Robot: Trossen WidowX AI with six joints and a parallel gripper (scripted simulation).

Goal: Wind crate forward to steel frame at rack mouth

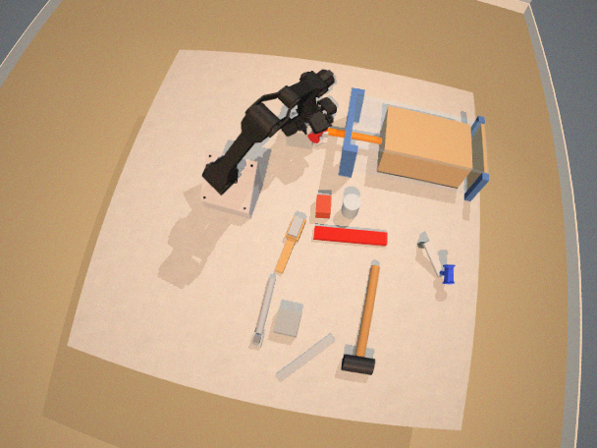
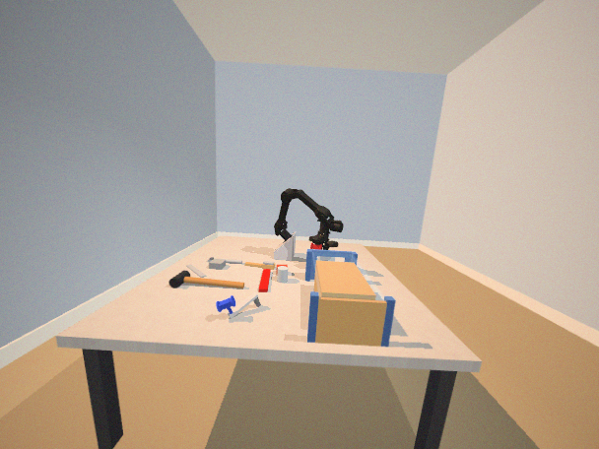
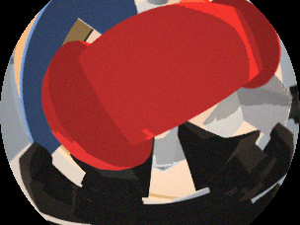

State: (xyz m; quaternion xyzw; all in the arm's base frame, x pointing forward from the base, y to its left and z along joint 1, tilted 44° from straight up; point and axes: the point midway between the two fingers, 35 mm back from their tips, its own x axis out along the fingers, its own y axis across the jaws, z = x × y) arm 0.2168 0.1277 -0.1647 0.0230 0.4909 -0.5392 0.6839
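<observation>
Now: the red knob 3 cm ahead of my gripper tip, 4 cm to the right of it and 5 cm above it. The rest, counted from my gripper tip: winch (5 cm behind, 3 cm to the left, 6 cm below); then blue frame (13 cm ahead, 3 cm to the left, 2 cm above); then brush (1 cm behind, 36 cm to the right, 7 cm below).
</observation>
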